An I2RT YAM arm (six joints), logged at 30 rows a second.
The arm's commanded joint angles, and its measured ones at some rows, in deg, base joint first. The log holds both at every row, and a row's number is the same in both.
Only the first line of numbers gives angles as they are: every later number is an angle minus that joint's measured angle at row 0.
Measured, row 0:
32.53, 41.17, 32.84, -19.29, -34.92, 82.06
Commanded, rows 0 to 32:
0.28, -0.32, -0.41, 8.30, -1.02, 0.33
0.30, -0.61, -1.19, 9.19, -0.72, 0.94
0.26, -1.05, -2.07, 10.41, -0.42, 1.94
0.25, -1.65, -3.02, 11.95, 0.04, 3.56
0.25, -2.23, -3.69, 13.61, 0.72, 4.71
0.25, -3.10, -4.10, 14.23, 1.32, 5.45
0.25, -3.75, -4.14, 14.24, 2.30, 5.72
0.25, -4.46, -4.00, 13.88, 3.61, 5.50
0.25, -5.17, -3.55, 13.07, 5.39, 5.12
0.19, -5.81, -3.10, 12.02, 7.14, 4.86
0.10, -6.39, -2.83, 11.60, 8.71, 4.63
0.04, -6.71, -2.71, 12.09, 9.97, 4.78
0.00, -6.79, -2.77, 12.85, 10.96, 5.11
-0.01, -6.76, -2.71, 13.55, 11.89, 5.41
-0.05, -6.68, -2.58, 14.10, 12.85, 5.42
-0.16, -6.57, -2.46, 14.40, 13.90, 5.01
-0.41, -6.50, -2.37, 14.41, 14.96, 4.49
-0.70, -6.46, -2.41, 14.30, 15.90, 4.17
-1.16, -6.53, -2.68, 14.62, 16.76, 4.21
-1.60, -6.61, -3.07, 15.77, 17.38, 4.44
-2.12, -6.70, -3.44, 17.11, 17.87, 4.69
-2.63, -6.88, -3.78, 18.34, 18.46, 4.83
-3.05, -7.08, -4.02, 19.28, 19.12, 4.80
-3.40, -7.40, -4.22, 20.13, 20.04, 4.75
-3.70, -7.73, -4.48, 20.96, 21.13, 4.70
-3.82, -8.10, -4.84, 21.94, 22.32, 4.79
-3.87, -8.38, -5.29, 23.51, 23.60, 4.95
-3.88, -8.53, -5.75, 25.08, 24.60, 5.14
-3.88, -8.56, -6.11, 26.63, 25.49, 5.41
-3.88, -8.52, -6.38, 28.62, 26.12, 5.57
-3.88, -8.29, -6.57, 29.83, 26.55, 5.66
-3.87, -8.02, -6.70, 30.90, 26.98, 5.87
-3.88, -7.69, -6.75, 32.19, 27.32, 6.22
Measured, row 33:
-3.78, -7.85, -6.47, 21.36, 22.91, 5.33
